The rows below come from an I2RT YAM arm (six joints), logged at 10 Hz.
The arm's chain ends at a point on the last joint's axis. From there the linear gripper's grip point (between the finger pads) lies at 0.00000 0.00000 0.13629 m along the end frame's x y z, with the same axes.
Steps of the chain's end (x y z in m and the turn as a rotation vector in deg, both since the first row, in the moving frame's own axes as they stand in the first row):
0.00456 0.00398 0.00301 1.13 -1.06 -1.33
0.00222 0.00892 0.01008 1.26 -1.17 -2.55
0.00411 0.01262 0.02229 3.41 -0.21 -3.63
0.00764 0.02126 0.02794 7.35 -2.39 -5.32
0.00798 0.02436 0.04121 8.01 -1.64 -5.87
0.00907 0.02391 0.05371 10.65 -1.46 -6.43
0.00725 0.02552 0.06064 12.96 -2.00 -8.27
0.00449 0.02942 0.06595 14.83 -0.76 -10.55
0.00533 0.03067 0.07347 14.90 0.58 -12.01
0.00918 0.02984 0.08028 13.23 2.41 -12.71
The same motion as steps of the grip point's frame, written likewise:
0.00201 0.00132 0.00296 1.13 -1.06 -1.33
-0.00063 0.00599 0.01002 1.26 -1.17 -2.55
0.00335 0.00453 0.02205 3.41 -0.21 -3.63
0.00117 0.00412 0.02670 7.35 -2.39 -5.32
0.00313 0.00560 0.03983 8.01 -1.64 -5.87
0.00421 -0.00103 0.05132 10.65 -1.46 -6.43
0.00034 -0.00459 0.05709 12.96 -2.00 -8.27
-0.00051 -0.00510 0.06141 14.83 -0.76 -10.55
0.00300 -0.00426 0.06890 14.90 0.58 -12.01
0.01135 -0.00172 0.07656 13.23 2.41 -12.71

